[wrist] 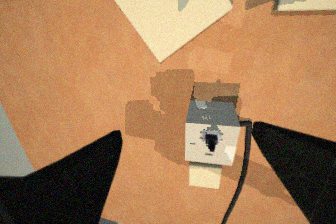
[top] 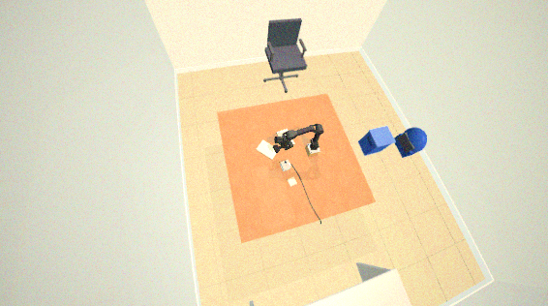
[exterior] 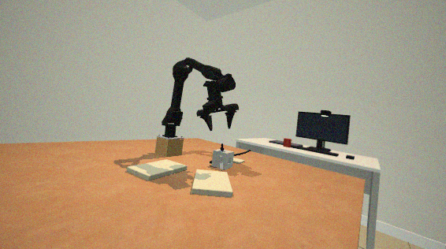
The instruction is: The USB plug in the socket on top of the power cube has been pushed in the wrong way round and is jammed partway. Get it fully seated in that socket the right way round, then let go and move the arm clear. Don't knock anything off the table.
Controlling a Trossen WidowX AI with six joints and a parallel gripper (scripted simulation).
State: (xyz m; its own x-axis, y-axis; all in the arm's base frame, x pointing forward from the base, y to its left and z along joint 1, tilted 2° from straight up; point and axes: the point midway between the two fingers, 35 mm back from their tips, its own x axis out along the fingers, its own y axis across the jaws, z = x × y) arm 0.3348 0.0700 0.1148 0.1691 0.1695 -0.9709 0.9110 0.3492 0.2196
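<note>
Now: the USB plug 5 cm behind my gripper tip, 7 cm to the left of it and 9 cm below it.
</note>
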